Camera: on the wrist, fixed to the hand. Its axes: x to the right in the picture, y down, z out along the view.
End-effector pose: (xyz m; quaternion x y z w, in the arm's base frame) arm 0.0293 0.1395 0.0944 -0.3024 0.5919 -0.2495 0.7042
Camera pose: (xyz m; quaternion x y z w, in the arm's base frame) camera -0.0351 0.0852 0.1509 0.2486 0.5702 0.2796 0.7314
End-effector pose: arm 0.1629 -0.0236 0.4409 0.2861 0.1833 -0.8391 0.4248
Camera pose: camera 0.1252 0.0631 0.4040 0.3229 -0.1674 -0.3284 0.8717
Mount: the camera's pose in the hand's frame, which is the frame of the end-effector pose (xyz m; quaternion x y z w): -0.0113 -0.0780 -0.0639 0.0885 -0.0539 0.6990 0.7076
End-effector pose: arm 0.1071 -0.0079 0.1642 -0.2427 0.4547 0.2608 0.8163
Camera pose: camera 0.1131 -0.1089 0.1565 0.2324 0.4705 0.7280 0.4413
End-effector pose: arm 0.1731 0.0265 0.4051 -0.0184 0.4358 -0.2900 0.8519
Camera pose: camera 0.0826 -0.0184 0.3959 0.3513 0.2496 0.3527 0.8306
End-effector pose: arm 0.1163 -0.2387 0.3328 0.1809 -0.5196 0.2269 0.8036
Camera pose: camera 0.2035 -0.2719 0.2929 -0.1518 -0.5174 0.7585 0.3660
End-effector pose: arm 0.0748 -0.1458 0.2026 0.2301 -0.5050 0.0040 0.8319
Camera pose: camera 0.1415 -0.1883 0.1390 -0.1163 -0.5626 0.6166 0.5383
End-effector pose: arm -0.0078 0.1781 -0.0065 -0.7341 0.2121 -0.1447 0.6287
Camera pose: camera -0.0381 0.1379 0.0816 -0.3233 0.6165 0.3578 0.6224
